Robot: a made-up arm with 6 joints. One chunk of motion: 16 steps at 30 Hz.
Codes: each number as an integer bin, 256 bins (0 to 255) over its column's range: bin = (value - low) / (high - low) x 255, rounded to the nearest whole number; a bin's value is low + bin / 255 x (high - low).
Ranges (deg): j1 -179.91..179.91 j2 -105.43..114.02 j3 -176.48..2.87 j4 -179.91..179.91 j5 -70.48..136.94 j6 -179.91..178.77
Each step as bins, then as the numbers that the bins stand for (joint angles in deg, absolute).
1 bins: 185 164 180 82 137 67
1 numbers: 81.14 35.71 -49.88 -64.20 40.96 -85.67
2 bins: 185 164 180 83 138 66
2 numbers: 81.14 35.71 -49.88 -62.79 41.77 -87.08
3 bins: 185 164 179 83 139 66
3 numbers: 81.14 35.71 -50.58 -62.79 42.58 -87.08
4 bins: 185 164 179 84 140 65
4 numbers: 81.14 35.71 -50.58 -61.38 43.40 -88.48
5 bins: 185 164 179 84 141 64
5 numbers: 81.14 35.71 -50.58 -61.38 44.21 -89.89
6 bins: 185 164 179 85 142 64
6 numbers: 81.14 35.71 -50.58 -59.97 45.02 -89.89
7 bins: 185 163 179 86 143 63
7 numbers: 81.14 34.85 -50.58 -58.56 45.84 -91.29
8 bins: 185 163 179 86 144 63
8 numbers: 81.14 34.85 -50.58 -58.56 46.65 -91.29
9 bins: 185 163 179 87 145 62
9 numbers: 81.14 34.85 -50.58 -57.15 47.46 -92.70
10 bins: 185 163 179 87 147 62
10 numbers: 81.14 34.85 -50.58 -57.15 49.09 -92.70
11 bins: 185 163 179 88 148 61
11 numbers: 81.14 34.85 -50.58 -55.74 49.90 -94.11
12 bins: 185 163 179 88 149 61
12 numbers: 81.14 34.85 -50.58 -55.74 50.72 -94.11
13 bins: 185 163 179 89 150 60
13 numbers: 81.14 34.85 -50.58 -54.33 51.53 -95.51
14 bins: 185 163 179 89 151 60
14 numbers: 81.14 34.85 -50.58 -54.33 52.35 -95.51
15 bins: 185 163 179 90 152 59
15 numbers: 81.14 34.85 -50.58 -52.91 53.16 -96.92
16 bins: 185 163 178 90 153 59
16 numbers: 81.14 34.85 -51.29 -52.91 53.97 -96.92
